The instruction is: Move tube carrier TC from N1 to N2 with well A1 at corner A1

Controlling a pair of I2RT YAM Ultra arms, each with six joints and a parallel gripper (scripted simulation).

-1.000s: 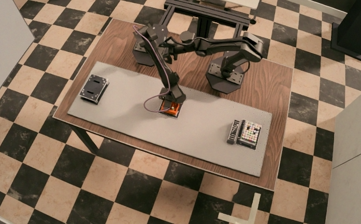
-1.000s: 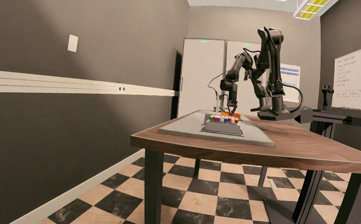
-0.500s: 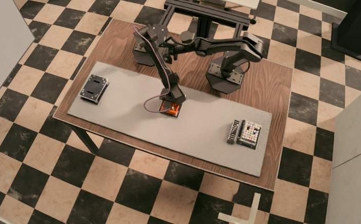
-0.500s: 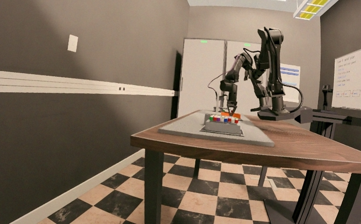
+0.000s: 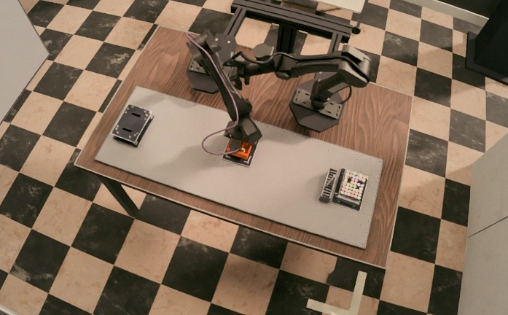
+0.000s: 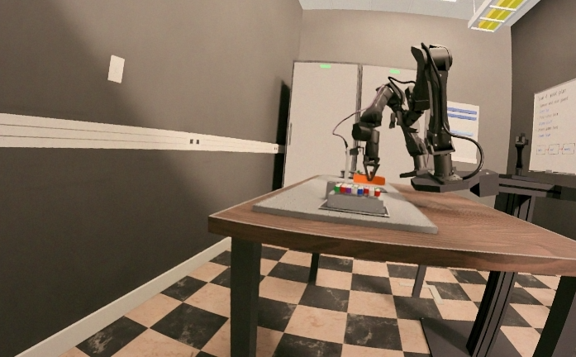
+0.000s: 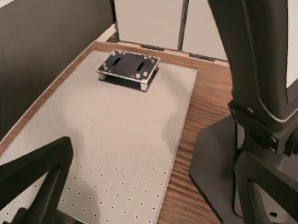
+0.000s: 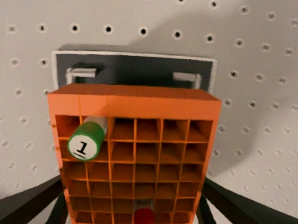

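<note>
Right now my right hand is 40 mm above the black transfer nest N1. The rest, counted from my right hand: black raised nest N2: 100 mm ahead, 460 mm to the right, 10 mm below; orange tube carrier TC: right at my right hand; forceps holder H1: 40 mm ahead, 390 mm to the left, 30 mm below.
</note>
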